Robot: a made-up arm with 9 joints.
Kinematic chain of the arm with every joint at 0, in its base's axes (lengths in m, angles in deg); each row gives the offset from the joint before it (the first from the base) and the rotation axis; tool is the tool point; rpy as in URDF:
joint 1: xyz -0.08 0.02 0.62 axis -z
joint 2: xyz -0.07 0 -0.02 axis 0.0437 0.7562 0.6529
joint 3: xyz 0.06 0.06 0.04 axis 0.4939 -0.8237 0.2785
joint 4: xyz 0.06 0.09 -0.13 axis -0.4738 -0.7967 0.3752
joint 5: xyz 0 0.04 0.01 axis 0.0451 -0.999 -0.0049
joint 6: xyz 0 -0.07 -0.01 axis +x
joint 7: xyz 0 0.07 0.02 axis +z
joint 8: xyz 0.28 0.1 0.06 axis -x
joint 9: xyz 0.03 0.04 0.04 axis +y
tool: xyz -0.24 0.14 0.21 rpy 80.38 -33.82 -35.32
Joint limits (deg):
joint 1: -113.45..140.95
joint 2: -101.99..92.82
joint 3: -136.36..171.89
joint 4: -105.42..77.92
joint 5: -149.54..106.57
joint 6: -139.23..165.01
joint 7: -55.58..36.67
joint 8: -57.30..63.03
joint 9: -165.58..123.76
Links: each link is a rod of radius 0.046 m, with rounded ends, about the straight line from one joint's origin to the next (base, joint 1, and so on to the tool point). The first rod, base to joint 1, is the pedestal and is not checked.
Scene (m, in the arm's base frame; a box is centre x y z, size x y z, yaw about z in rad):
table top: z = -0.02
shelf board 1: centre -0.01 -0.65 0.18 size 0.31 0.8 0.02 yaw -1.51
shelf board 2: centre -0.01 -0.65 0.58 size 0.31 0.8 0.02 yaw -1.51
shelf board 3: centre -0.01 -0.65 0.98 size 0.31 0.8 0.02 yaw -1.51
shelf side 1: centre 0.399 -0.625 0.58 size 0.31 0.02 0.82 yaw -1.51
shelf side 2: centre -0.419 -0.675 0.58 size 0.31 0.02 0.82 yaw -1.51
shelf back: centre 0 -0.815 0.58 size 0.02 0.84 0.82 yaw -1.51
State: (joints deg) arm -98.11 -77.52 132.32 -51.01 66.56 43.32 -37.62 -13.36 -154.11
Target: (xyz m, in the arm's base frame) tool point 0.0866 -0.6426 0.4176
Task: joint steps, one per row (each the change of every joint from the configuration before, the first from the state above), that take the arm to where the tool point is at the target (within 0.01 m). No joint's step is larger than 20 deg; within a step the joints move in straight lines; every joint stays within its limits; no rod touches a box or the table.
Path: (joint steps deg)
1: 1.87 9.14 -4.44 -0.67 6.27 4.73 -4.33 1.76 16.10
2: 1.88 9.14 -4.43 -0.67 6.27 4.73 -4.34 1.75 16.11
3: 1.87 9.14 -4.44 -0.68 6.27 4.73 -4.33 1.76 16.10
4: -3.08 18.11 -15.72 -7.56 -12.55 -12.08 -0.83 11.85 -5.05
5: -3.08 18.10 -15.73 -7.57 -12.55 -12.08 -0.83 11.85 -5.05
6: -3.08 18.11 -15.73 -7.56 -12.54 -12.08 -0.82 11.86 -5.05
7: -3.08 18.11 -15.72 -7.57 -12.55 -12.07 -0.83 11.85 -5.06
8: -3.08 18.10 -15.73 -7.56 -12.55 -12.08 -0.82 11.86 -5.05
9: -3.07 18.11 -15.73 -7.57 -12.55 -12.08 -0.83 11.85 -5.05
10: -1.25 7.70 0.69 -3.50 -1.01 15.12 0.00 -19.02 -14.74
11: -1.24 7.71 0.69 -3.50 -1.01 15.12 0.00 -19.02 -14.73

